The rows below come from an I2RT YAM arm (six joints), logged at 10 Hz.
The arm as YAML. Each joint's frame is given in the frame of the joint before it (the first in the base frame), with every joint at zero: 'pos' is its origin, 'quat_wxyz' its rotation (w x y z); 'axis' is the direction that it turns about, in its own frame. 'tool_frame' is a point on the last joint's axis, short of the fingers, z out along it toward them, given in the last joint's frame.
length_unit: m
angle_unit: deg
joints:
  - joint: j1
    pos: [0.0, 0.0, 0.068]
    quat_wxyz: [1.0, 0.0, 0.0, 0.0]
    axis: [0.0, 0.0, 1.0]
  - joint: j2
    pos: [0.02, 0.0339, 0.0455]
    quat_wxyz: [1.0, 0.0, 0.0, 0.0]
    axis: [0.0, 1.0, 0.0]
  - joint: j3
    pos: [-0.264, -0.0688, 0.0]
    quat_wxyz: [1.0, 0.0, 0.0, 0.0]
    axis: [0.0, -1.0, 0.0]
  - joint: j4
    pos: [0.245, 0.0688, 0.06]
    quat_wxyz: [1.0, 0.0, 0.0, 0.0]
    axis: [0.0, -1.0, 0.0]
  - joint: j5
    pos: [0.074, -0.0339, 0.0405]
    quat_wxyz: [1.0, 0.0, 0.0, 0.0]
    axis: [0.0, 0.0, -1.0]
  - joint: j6
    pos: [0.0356, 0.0, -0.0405]
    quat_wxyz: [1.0, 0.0, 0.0, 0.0]
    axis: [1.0, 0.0, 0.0]
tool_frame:
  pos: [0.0, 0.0, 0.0]
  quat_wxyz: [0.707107, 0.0, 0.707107, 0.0]
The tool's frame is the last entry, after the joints.
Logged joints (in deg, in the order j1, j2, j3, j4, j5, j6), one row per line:
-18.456 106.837 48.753 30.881 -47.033 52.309
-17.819 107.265 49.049 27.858 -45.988 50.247
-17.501 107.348 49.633 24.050 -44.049 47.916
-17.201 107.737 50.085 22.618 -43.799 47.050
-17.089 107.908 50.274 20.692 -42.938 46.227
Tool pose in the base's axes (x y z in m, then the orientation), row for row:
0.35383 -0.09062 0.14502 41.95 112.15 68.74
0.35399 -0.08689 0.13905 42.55 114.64 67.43
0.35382 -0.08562 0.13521 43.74 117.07 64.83
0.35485 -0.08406 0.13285 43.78 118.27 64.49
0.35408 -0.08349 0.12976 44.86 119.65 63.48
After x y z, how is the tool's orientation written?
As a rotation vector, in degrees.
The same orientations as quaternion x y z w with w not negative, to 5 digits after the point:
0.28372 0.75850 0.46491 0.35782
0.28601 0.77057 0.45324 0.34496
0.29267 0.78332 0.43378 0.33554
0.29193 0.78864 0.43003 0.32849
0.29788 0.79450 0.42152 0.31993

